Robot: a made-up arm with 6 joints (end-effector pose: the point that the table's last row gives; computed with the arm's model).
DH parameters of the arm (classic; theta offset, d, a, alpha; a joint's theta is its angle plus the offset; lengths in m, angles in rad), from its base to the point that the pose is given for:
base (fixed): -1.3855 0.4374 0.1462 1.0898
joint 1: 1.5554 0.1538 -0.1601 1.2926
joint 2: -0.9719 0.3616 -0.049 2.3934
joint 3: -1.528 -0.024 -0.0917 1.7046
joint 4: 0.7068 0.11 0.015 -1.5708
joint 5: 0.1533 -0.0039 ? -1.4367
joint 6: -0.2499 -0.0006 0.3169 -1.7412
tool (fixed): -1.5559 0.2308 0 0
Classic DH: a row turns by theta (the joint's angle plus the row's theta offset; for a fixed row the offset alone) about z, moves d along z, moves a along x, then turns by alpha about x.
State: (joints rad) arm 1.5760 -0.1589 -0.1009 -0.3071 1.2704 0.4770
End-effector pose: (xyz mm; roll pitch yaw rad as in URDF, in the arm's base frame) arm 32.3 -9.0 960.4 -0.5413 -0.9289 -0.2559
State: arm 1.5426 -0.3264 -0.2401 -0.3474 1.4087 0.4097
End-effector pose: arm 110.2 -35.4 962.9 -0.5493 -0.9149 -0.4478
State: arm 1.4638 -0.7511 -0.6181 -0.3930 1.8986 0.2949
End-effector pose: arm 290.1 -179.2 992.1 -0.4551 -0.9566 -1.0392
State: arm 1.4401 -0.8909 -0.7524 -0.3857 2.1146 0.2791
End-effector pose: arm 331.8 -245.7 1016.9 -0.3393 -0.9948 -1.3027
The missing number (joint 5, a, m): 0.0697
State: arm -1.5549 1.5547 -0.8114 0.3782 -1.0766 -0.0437
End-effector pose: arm -170.9 285.0 -149.2 -1.4050 -0.7505 0.0727
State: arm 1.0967 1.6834 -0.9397 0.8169 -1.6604 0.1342
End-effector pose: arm 456.5 -758.0 818.5 2.6499 0.6581 0.9653
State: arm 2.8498 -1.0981 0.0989 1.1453 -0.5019 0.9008
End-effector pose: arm -242.0 -238.7 619.3 -3.0318 -0.3878 -0.0433
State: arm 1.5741 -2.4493 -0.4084 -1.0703 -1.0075 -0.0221
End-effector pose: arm 276.5 151.0 1050.8 -0.3530 0.6373 -0.5714
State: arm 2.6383 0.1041 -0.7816 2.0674 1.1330 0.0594
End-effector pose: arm 139.2 39.5 572.5 -1.7550 0.3075 -2.6025
